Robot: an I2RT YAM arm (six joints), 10 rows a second.
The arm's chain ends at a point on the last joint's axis. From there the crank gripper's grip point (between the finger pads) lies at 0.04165 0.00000 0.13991 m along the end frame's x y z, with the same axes.
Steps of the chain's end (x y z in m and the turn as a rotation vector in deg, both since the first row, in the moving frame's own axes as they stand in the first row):
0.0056 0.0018 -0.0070 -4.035 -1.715 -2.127
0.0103 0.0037 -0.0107 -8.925 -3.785 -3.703
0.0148 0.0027 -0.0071 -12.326 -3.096 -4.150
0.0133 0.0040 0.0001 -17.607 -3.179 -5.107
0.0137 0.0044 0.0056 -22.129 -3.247 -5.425
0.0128 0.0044 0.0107 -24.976 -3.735 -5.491
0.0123 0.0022 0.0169 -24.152 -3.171 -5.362
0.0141 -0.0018 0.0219 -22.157 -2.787 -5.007
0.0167 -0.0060 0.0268 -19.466 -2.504 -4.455
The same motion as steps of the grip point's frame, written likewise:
0.0016 0.0102 -0.0061 -4.035 -1.715 -2.127
0.0016 0.0232 -0.0098 -8.925 -3.785 -3.703
0.0082 0.0301 -0.0080 -12.326 -3.096 -4.150
0.0073 0.0433 -0.0038 -17.607 -3.179 -5.107
0.0083 0.0540 -0.0019 -22.129 -3.247 -5.425
0.0066 0.0605 0.0008 -24.976 -3.735 -5.491
0.0073 0.0564 0.0075 -24.152 -3.171 -5.362
0.0096 0.0480 0.0141 -22.157 -2.787 -5.007
0.0124 0.0379 0.0210 -19.466 -2.504 -4.455

